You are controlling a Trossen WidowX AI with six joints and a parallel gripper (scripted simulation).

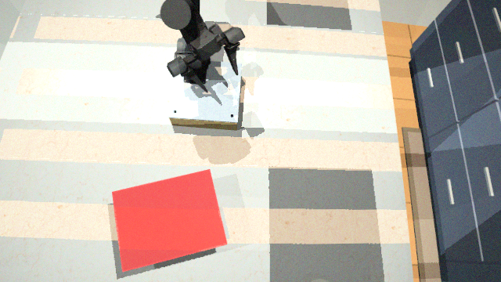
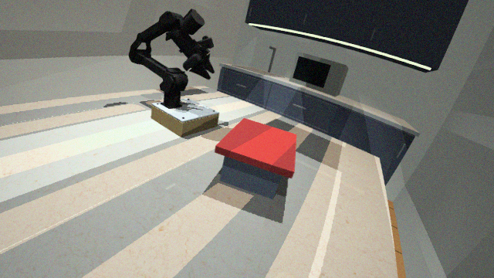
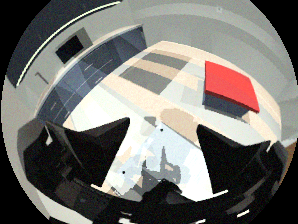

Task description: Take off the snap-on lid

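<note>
Now: gripper tip 310 mm short of the red lid, 110 mm to the left of it and 110 mm above it. Also, from my gripper tip: storage box 310 mm ahead, 110 mm to the right, 150 mm below.
</note>
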